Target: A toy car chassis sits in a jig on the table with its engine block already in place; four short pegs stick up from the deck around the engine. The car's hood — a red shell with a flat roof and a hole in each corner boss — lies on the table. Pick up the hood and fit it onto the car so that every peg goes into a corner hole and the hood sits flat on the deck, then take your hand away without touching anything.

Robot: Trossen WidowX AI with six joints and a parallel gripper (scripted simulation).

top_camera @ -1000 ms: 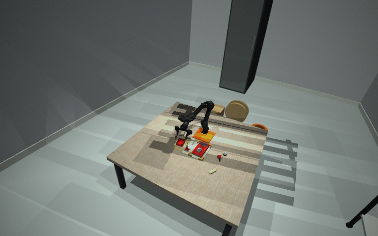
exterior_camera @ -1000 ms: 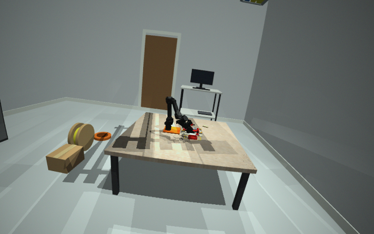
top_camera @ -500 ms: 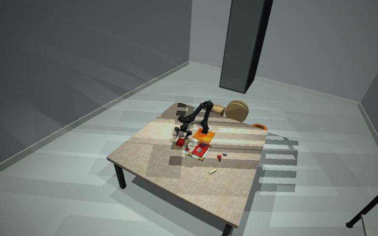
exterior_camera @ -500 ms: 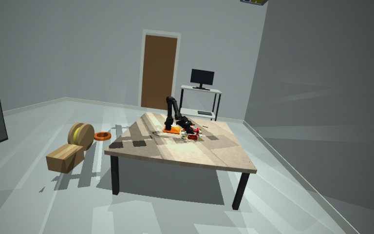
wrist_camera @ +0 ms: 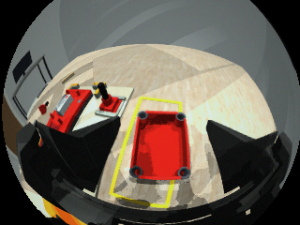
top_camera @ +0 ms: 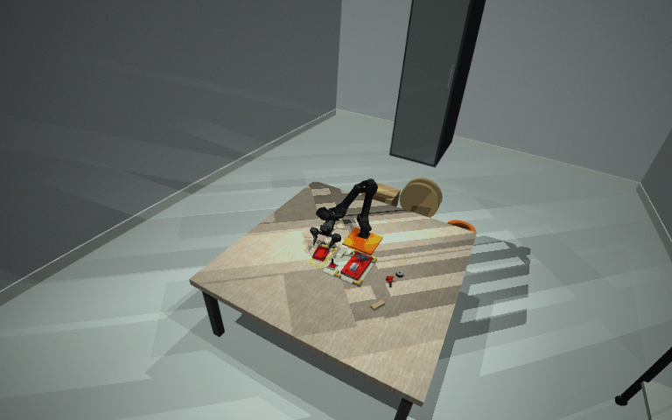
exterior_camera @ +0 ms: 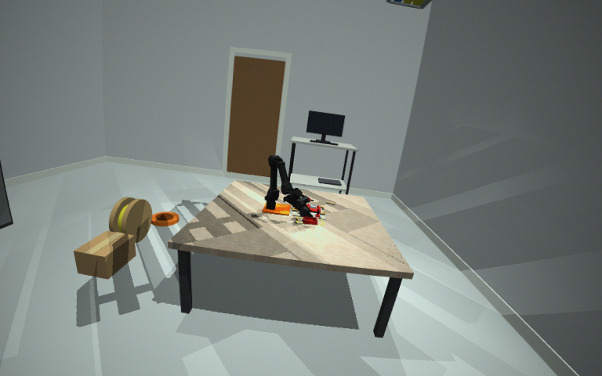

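Now: the red hood 50 mm below my gripper tip and 10 mm behind it. The rest, counted from my gripper tip: tan block 440 mm to the left, 190 mm ahead, 50 mm below.
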